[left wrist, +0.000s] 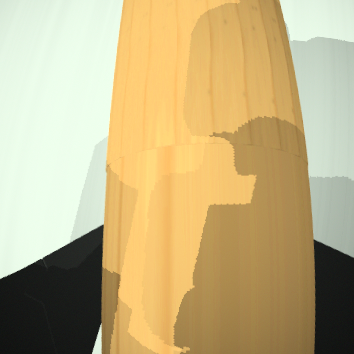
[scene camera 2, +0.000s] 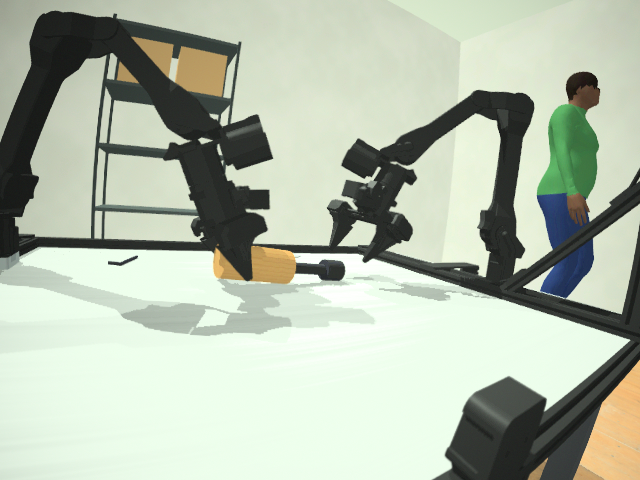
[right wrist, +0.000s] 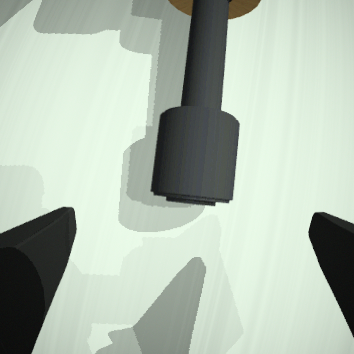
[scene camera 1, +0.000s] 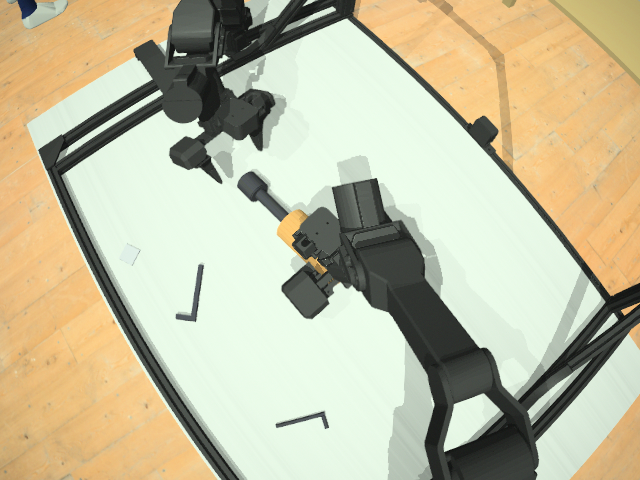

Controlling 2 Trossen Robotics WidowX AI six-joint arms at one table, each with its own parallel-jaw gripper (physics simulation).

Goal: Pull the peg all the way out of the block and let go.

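Places are measured from the left arm's base along level axes (x ahead, y left, z up), in metres.
Pixels of known places: left gripper, between the fingertips: [left wrist: 197, 237] [scene camera 2: 242, 276]; right gripper, between the fingertips: [scene camera 2: 346, 255] [right wrist: 196, 222] [scene camera 1: 240, 166]; right arm's base, origin of its link: [scene camera 2: 498, 282] [scene camera 1: 231, 43].
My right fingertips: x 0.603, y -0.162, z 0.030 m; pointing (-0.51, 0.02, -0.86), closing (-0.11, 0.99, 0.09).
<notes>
For each thing: its middle in the pictures, then the offset to it from my right fingertips. "*": a spot on its surface instead.
- orange wooden block, middle of its body: [left wrist: 205, 171] [scene camera 1: 315, 247] [scene camera 2: 254, 263] 0.004 m right, 0.186 m back, 0.012 m down
- dark peg, middle of its body: [right wrist: 203, 76] [scene camera 1: 268, 202] [scene camera 2: 313, 269] 0.000 m left, 0.072 m back, 0.024 m down
- small pale square, a spot on its surface: [scene camera 1: 129, 254] * 0.241 m left, 0.020 m ahead, 0.046 m down
The orange wooden block [scene camera 1: 291, 226] [scene camera 2: 273, 265] [left wrist: 200, 150] lies on its side on the white table. The dark peg [scene camera 1: 252, 186] [scene camera 2: 331, 270] [right wrist: 197, 155] sticks out of the block's end, with its wide head and a length of shaft showing. How much shaft is inside is hidden. My left gripper [scene camera 2: 241, 267] [left wrist: 197, 237] is shut on the block, one finger on each side. My right gripper [scene camera 1: 240, 165] [scene camera 2: 348, 253] [right wrist: 196, 222] is open and empty, above the table just beyond the peg's head, its fingers spread wider than the head and not touching it.
Two dark L-shaped pieces [scene camera 1: 196, 294] [scene camera 1: 305, 418] and a small pale square [scene camera 1: 129, 254] lie on the table in scene camera 1. A black frame [scene camera 1: 129, 330] borders the table. A shelf unit [scene camera 2: 178, 33] and a person [scene camera 2: 571, 149] are in the background.
</notes>
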